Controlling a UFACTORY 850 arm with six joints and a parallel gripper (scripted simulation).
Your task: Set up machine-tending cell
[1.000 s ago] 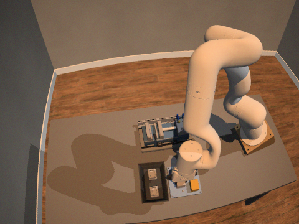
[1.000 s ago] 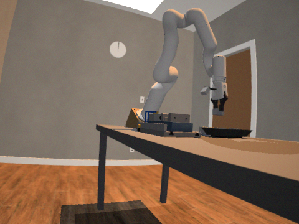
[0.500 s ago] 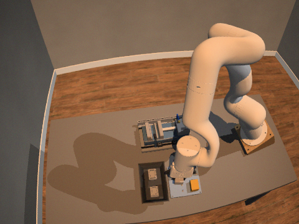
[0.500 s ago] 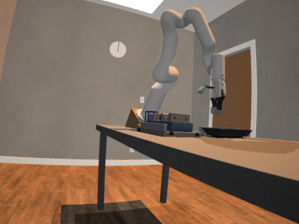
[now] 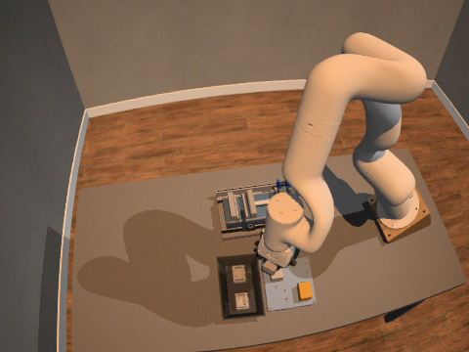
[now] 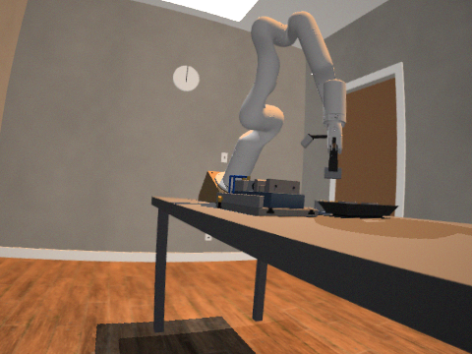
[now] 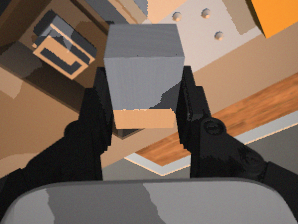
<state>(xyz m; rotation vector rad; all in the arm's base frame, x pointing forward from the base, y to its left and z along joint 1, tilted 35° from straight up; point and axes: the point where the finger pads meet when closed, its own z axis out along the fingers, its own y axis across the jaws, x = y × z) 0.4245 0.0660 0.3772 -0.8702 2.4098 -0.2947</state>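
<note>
Now: the vise 27 cm to the right of my hand, 13 cm below it and 5 cm behind it. Also, from my hand: brass blank (14 cm below, 10 cm to the left, 9 cm behind).
</note>
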